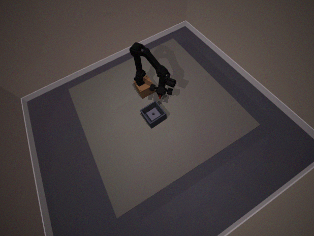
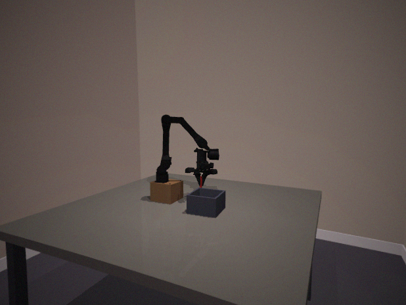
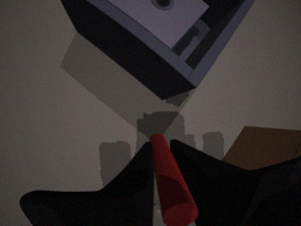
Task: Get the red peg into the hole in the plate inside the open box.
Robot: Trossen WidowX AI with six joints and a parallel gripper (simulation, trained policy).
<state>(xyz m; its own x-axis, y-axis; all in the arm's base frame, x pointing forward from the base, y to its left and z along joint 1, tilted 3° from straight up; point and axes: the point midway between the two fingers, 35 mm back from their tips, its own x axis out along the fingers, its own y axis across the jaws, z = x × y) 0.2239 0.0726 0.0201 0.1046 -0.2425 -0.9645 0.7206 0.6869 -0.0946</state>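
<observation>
My gripper tip is now 13 cm to the left of the light plate, 9 cm short of it and 5 cm above it. Also, from my gripper tip: dark box: 13 cm to the right, 9 cm ahead, 7 cm below; then red peg: 1 cm to the left, 1 cm above.
</observation>
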